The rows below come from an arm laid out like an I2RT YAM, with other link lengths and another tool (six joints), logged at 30 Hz.
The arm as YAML. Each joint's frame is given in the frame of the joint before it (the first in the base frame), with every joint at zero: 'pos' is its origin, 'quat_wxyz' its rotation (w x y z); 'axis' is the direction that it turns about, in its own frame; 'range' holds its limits. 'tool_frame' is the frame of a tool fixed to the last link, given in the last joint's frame.
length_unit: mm
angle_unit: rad
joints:
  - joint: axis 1
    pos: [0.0, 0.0, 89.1]
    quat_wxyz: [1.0, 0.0, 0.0, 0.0]
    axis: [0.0, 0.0, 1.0]
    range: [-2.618, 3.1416]
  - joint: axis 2
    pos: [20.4, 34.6, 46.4]
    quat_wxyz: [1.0, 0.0, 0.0, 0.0]
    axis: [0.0, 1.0, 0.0]
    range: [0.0, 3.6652]
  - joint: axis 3
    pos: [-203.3, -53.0, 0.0]
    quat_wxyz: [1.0, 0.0, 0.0, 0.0]
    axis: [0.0, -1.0, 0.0]
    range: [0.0, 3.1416]
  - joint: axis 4
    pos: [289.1, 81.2, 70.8]
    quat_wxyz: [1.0, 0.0, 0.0, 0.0]
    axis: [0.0, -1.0, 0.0]
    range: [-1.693, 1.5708]
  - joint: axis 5
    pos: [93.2, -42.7, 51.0]
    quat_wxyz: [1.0, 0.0, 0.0, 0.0]
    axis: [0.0, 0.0, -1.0]
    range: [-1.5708, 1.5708]
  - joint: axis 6
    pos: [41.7, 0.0, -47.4]
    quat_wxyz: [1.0, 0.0, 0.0, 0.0]
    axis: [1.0, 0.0, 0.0]
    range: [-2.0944, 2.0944]
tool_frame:
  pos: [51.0, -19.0, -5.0]
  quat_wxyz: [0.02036, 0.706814, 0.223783, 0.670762]
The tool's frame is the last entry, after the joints.
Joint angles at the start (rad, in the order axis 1, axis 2, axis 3, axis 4, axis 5, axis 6):
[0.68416, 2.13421, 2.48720, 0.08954, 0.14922, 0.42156]
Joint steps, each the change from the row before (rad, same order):
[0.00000, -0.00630, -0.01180, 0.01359, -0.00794, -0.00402]
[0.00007, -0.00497, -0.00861, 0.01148, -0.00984, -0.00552]
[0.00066, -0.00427, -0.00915, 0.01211, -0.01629, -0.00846]
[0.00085, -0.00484, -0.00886, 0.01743, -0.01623, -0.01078]
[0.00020, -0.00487, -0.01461, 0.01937, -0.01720, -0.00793]
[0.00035, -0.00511, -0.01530, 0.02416, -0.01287, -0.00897]
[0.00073, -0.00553, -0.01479, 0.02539, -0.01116, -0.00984]
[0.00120, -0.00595, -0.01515, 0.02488, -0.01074, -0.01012]
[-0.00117, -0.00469, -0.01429, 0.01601, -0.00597, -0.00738]
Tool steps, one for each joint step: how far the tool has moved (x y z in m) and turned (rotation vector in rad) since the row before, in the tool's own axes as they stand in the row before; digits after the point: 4 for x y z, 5 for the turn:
[0.0010, -0.0007, 0.0000, 0.00847, 0.00630, -0.00488]
[0.0012, -0.0009, 0.0001, 0.01038, 0.00553, -0.00629]
[0.0006, -0.0017, 0.0005, 0.01726, 0.00380, -0.00875]
[0.0022, -0.0019, 0.0005, 0.01760, 0.00935, -0.01218]
[-0.0002, -0.0015, 0.0005, 0.01773, 0.00652, -0.00925]
[0.0005, -0.0012, 0.0003, 0.01358, 0.01070, -0.01133]
[0.0013, -0.0013, 0.0002, 0.01212, 0.01271, -0.01268]
[0.0013, -0.0016, 0.0001, 0.01194, 0.01233, -0.01281]
[-0.0007, 0.0001, -0.0003, 0.00497, 0.00392, -0.00922]

